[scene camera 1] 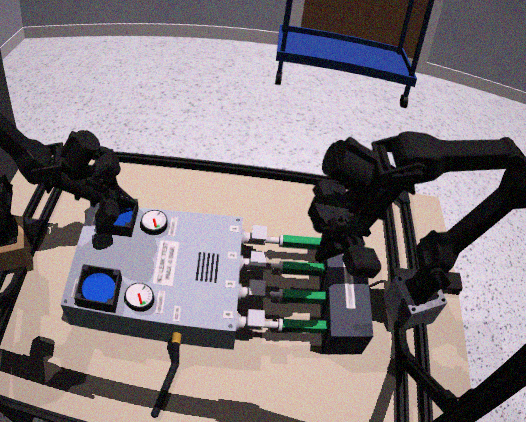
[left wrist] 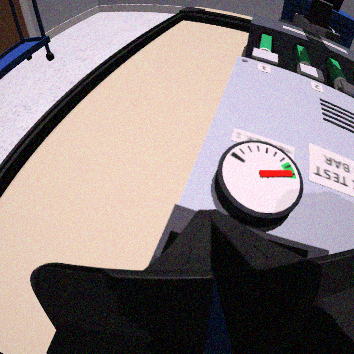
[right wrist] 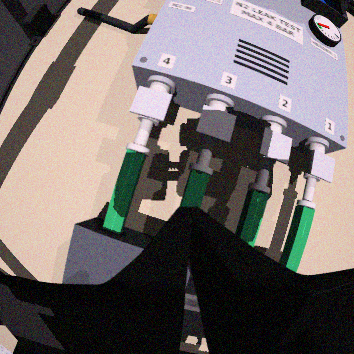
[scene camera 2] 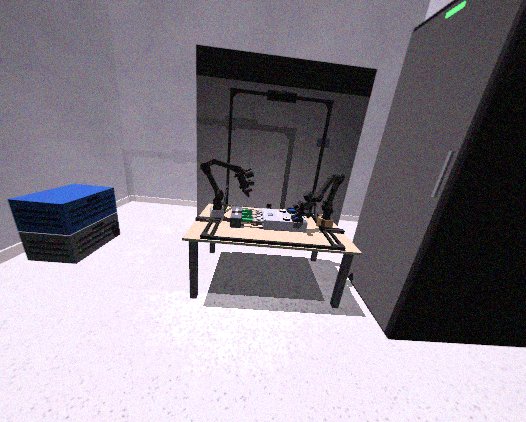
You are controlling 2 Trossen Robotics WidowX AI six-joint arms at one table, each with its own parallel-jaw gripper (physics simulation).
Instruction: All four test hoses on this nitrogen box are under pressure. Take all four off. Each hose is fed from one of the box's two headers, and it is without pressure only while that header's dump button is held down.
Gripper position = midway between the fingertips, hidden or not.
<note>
My left gripper (scene camera 1: 135,203) is shut and touches a grey nitrogen box (right wrist: 281,72). My right gripper (scene camera 1: 317,259) is shut and holds nothing.
My left gripper is seen too in the left wrist view (left wrist: 206,218). My right gripper is seen too in the right wrist view (right wrist: 186,216). The grey nitrogen box is seen too in the left wrist view (left wrist: 268,118).
</note>
